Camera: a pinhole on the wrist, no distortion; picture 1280 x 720 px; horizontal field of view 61.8 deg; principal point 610.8 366.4 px. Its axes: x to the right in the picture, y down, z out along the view. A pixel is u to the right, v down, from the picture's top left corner.
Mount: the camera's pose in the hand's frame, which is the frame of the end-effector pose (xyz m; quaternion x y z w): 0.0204 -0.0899 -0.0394 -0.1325 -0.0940 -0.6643 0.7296
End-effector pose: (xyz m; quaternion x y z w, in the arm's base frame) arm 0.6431 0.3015 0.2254 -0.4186 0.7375 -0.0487 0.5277
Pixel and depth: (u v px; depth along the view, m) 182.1 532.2 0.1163
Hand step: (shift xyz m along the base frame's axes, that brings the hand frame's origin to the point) 0.0456 -0.0100 -0.0485
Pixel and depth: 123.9 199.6 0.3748
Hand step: 0.1166 0.2451 -0.1824
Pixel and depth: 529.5 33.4 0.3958
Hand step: 0.2516 0.2188 -0.1083
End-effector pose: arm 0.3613 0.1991 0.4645 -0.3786 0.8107 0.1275 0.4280
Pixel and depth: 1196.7 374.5 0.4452
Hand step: 0.3801 0.0890 -0.3064
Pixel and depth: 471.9 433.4 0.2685
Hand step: 0.0843 0.1058 -0.1603
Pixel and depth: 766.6 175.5 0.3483
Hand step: 0.2167 0.1546 -0.1649
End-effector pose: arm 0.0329 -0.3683 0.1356 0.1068 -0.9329 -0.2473 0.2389
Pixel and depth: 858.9 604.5 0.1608
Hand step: -0.1121 -0.0315 -0.1037
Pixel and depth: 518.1 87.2 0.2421
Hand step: -0.0634 0.0897 -0.1562
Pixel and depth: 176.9 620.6 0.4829
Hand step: -0.3103 0.3215 -0.0814
